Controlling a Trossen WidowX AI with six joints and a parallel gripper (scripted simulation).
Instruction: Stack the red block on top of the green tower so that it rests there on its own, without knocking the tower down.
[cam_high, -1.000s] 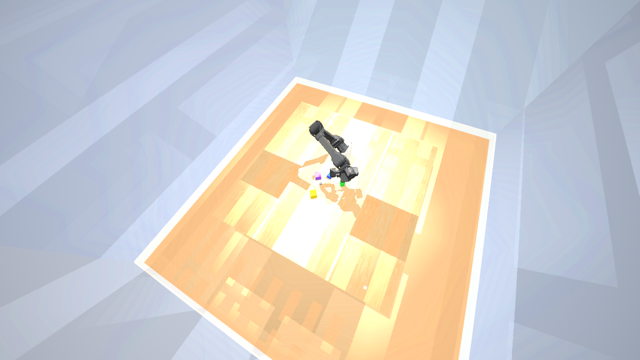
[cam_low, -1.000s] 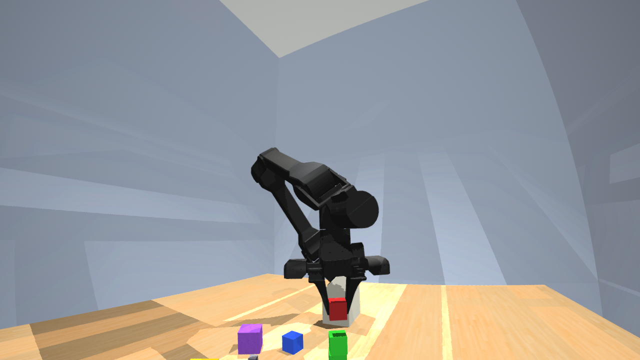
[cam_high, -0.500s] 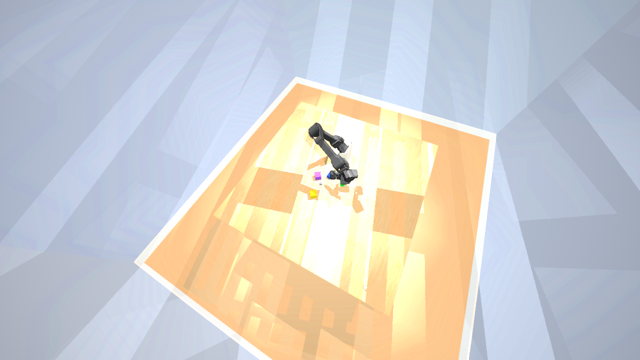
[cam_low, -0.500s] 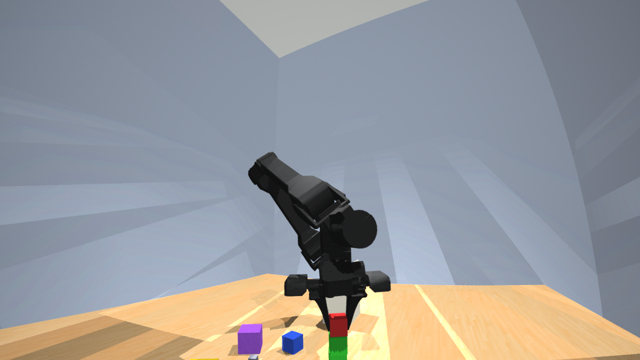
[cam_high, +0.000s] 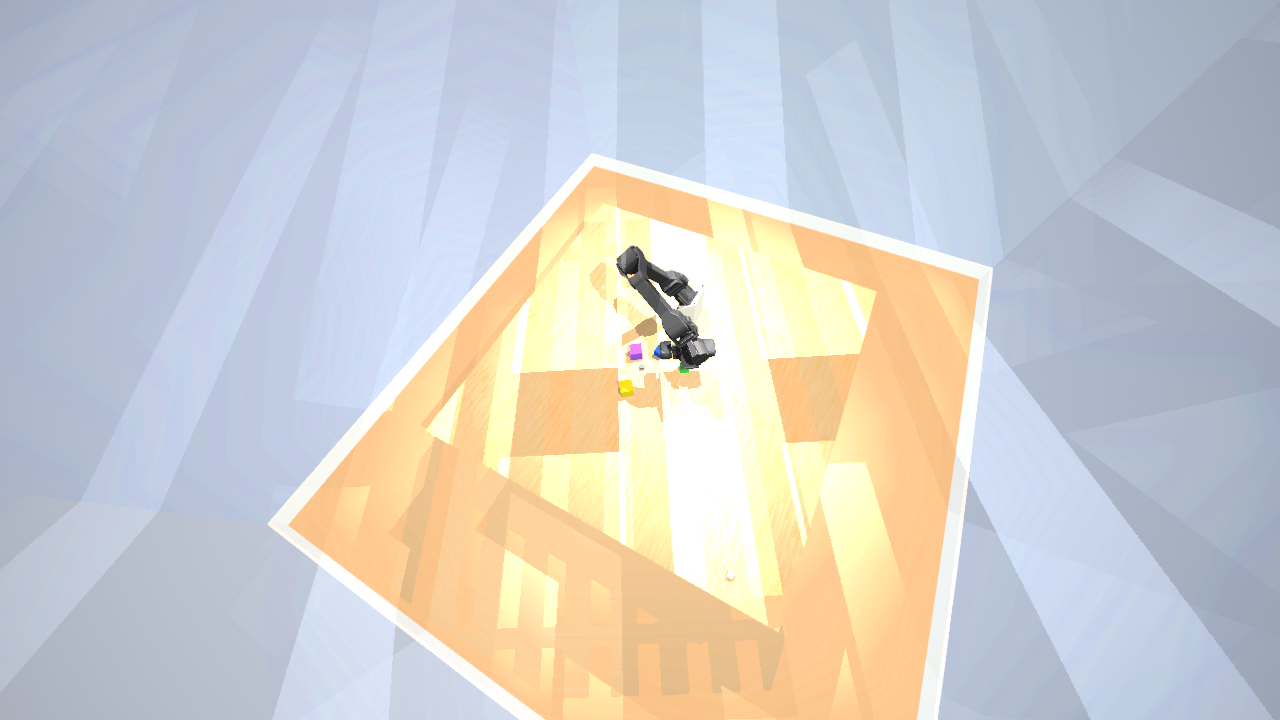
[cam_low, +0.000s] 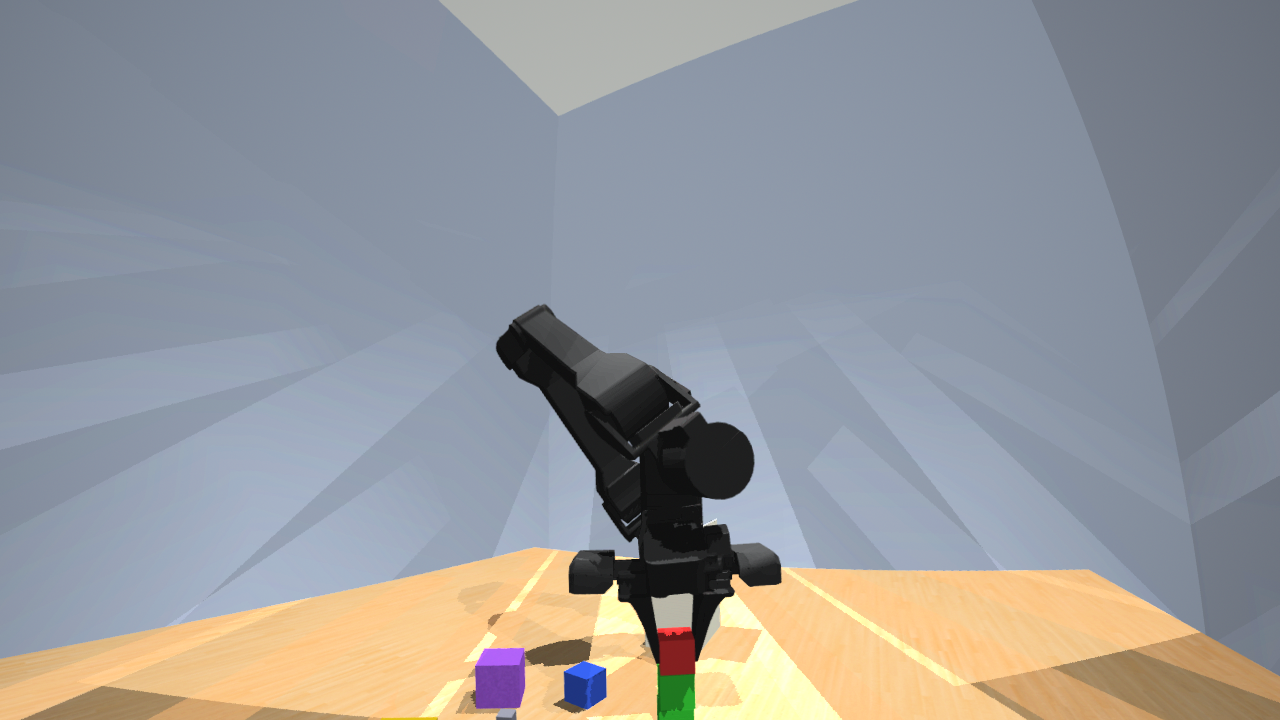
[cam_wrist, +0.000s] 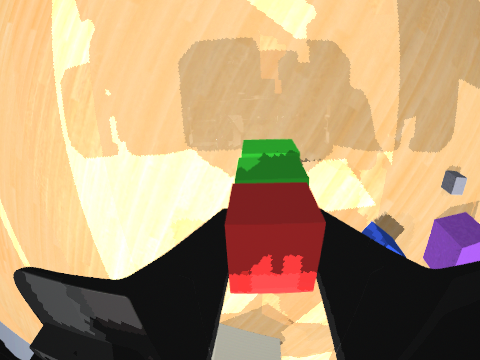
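The red block lies 10 mm above my gripper tip. The rest, counted from my gripper tip: purple block (190 mm to the right, 50 mm below, 50 mm ahead); then blue block (120 mm to the right, 50 mm below); then green block (20 mm below).
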